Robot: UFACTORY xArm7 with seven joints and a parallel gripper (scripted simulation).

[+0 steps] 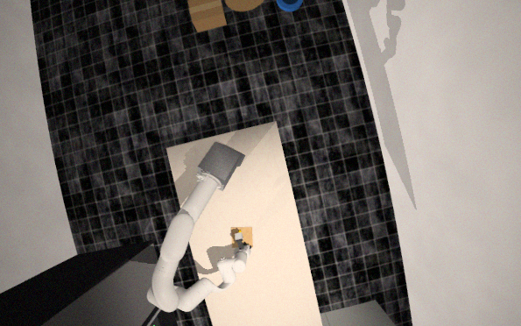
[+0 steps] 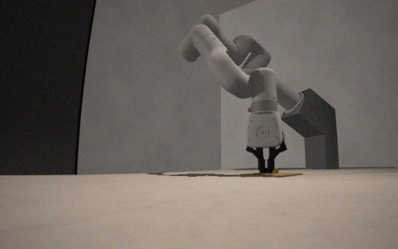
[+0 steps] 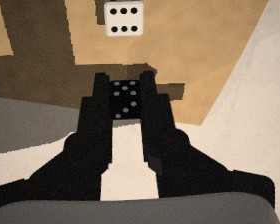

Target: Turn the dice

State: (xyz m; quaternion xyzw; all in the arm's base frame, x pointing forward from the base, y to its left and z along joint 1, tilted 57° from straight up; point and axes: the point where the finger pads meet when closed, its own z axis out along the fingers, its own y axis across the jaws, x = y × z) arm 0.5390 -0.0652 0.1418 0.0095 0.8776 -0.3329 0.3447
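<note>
The black die lies 10 mm below my hand. The rest, counted from my hand: pale die (50 mm behind, 20 mm to the left, 20 mm below); tan mat (50 mm behind, 20 mm to the left, 30 mm below); yellow die (90 mm behind, 30 mm to the left, 20 mm below).
</note>
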